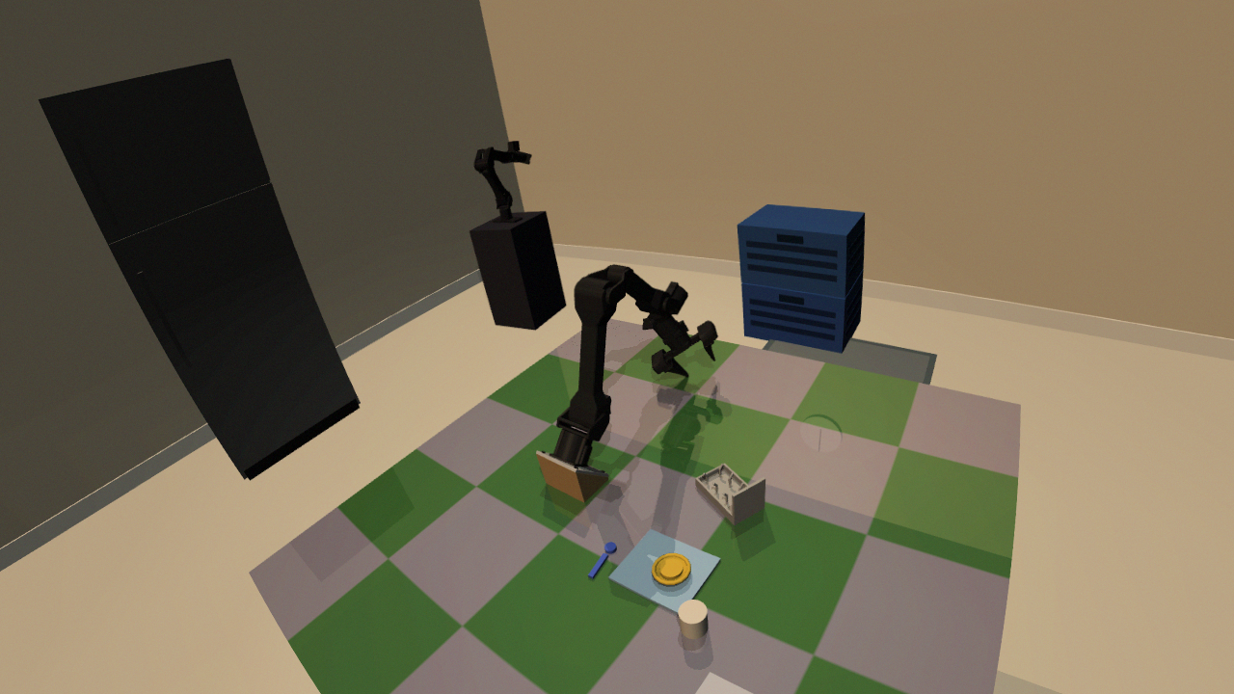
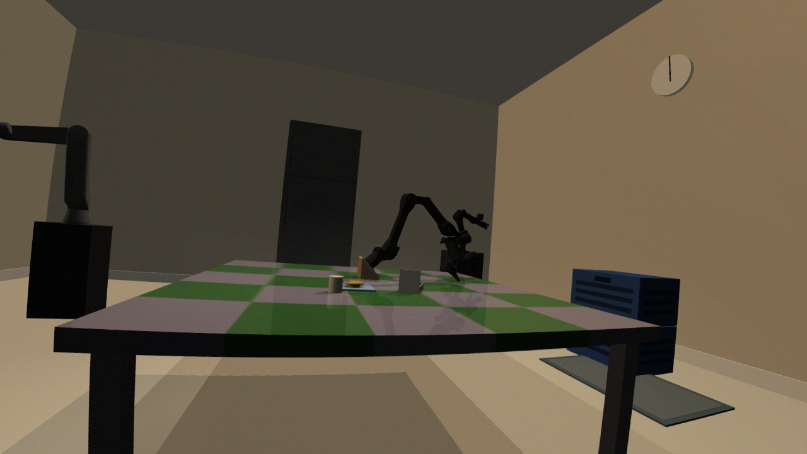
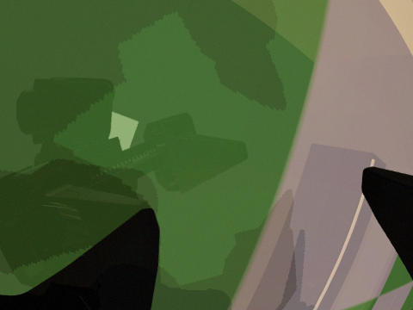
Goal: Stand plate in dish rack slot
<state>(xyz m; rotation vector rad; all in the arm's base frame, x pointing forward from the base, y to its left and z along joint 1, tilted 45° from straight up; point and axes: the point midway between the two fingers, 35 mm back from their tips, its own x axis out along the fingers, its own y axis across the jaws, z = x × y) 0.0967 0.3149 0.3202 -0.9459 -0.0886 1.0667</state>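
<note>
Now: the yellow plate 190 mm ahead of my gripper tip and 600 mm to the right of it. From my gripper tip the other things lie so: beige dish rack: 220 mm ahead, 390 mm to the right; then blue spoon: 60 mm ahead, 620 mm to the right, 20 mm below; then light blue mat: 170 mm ahead, 600 mm to the right, 20 mm below.
</note>
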